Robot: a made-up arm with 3 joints.
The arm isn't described. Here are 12 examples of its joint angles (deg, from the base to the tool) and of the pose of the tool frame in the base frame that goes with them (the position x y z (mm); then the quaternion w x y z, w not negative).
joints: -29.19 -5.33 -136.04
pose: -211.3 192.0 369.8 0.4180 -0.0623 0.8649 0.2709
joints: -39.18 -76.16 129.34
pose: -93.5 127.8 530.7 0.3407 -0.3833 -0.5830 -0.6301
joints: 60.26 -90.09 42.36
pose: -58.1 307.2 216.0 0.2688 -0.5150 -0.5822 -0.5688
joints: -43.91 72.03 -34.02
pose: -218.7 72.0 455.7 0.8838 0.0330 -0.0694 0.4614
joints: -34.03 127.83 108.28
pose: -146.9 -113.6 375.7 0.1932 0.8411 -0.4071 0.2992
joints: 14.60 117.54 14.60
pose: -239.1 179.5 401.6 0.6617 -0.0174 -0.0783 0.7454
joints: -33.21 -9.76 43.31
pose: -152.0 74.8 535.0 0.8686 0.1592 -0.2780 -0.3780
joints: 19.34 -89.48 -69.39
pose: -57.8 144.4 268.6 0.5666 0.1373 0.4162 -0.6978
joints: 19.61 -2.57 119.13
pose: -274.1 299.5 329.1 0.4732 -0.0228 -0.8783 -0.0644
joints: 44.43 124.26 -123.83
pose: -194.5 84.8 233.6 0.1470 0.8595 -0.3611 -0.3305
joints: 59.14 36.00 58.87
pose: -238.1 325.7 198.4 0.8112 -0.3209 -0.3949 0.2883
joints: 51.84 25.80 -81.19
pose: -173.4 216.1 97.2 0.5198 -0.6367 0.5555 -0.1261
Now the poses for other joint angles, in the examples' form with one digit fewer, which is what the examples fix.
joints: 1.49 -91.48 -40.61
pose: -59 101 346 0.566 0.090 0.345 -0.744
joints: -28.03 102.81 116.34
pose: -208 -86 383 0.285 0.795 -0.517 0.139
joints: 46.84 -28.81 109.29
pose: -210 359 172 0.381 -0.321 -0.867 0.008
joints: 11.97 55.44 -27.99
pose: -194 270 321 0.873 -0.345 0.143 0.314
